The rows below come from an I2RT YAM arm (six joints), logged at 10 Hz.
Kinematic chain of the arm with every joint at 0, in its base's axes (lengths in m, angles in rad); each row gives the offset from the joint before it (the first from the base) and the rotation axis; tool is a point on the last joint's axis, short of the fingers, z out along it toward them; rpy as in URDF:
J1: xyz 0 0 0.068 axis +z
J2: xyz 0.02 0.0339 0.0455 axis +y
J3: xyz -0.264 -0.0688 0 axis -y
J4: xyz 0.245 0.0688 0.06 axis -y
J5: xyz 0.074 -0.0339 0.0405 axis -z
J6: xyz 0.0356 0 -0.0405 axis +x
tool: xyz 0 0 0 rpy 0 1.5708 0
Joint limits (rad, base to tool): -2.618..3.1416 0..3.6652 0..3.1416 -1.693..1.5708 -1.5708..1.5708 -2.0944..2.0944
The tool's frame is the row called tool.
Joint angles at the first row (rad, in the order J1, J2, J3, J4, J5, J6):
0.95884, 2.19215, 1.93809, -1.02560, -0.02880, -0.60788
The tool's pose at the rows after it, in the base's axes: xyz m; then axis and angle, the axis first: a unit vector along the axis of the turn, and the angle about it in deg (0 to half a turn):
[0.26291 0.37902 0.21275 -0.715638 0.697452 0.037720 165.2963]
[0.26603 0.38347 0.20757 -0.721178 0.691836 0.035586 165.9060]
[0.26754 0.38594 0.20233 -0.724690 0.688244 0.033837 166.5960]
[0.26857 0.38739 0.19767 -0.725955 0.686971 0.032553 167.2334]
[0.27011 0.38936 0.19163 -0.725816 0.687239 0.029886 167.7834]
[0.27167 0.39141 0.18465 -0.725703 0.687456 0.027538 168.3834]
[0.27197 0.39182 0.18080 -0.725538 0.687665 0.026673 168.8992]
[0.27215 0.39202 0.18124 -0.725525 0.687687 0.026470 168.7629]
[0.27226 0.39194 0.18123 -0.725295 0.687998 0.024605 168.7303]
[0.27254 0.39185 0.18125 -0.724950 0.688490 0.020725 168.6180]
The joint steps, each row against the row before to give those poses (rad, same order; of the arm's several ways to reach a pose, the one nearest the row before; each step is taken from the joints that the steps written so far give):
0.00304, 0.03127, 0.02630, -0.02059, -0.00305, -0.02252
0.00000, 0.03205, 0.03360, -0.01299, 0.00038, -0.01602
0.00040, 0.02099, 0.01562, -0.00722, 0.00038, -0.00990
0.00000, 0.01524, 0.00837, -0.00457, 0.00038, -0.00382
-0.00001, 0.01872, 0.00885, -0.00043, 0.00382, 0.00000
0.00000, 0.02018, 0.00792, 0.00120, 0.00305, 0.00000
0.00001, 0.00844, 0.00007, -0.00080, 0.00038, 0.00038
-0.00002, -0.00001, 0.00154, 0.00075, 0.00076, -0.00001
0.00000, -0.00002, -0.00006, 0.00004, 0.00381, 0.00038
0.00001, 0.00002, 0.00006, 0.00072, 0.00802, 0.00039

